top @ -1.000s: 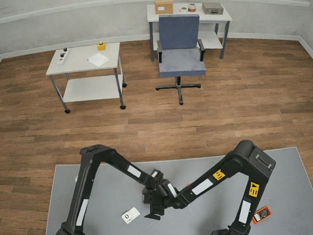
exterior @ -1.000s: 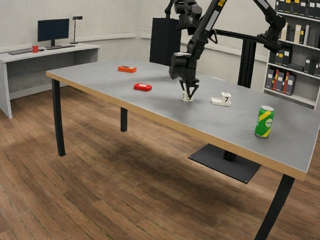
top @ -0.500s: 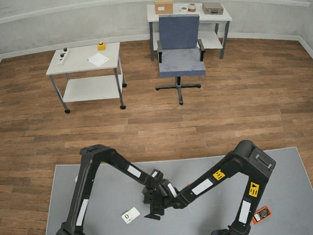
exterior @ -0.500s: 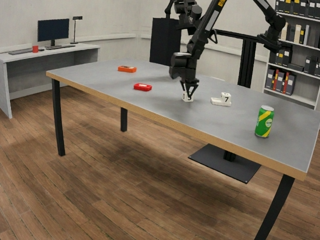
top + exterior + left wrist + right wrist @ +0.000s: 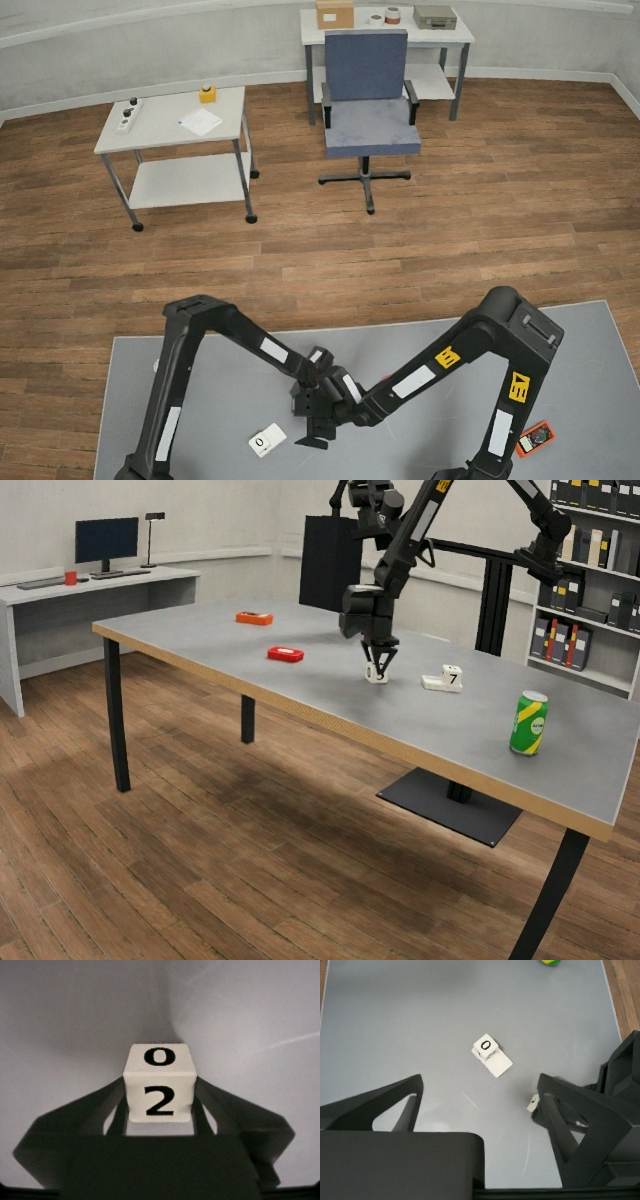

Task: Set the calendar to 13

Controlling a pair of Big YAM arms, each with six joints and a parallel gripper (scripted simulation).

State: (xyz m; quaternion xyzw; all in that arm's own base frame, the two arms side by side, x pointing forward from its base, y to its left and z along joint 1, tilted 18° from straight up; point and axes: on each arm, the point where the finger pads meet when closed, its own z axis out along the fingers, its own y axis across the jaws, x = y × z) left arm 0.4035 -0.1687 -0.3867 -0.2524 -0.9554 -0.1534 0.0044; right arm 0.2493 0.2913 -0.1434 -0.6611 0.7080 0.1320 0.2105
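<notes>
Now: left hand 140 mm to the right of the white calendar tray, 120 mm past it and 20 mm above it. From my left hand the other things lie so: red box 280 mm to the right, 30 mm ahead, 20 mm below.
</notes>
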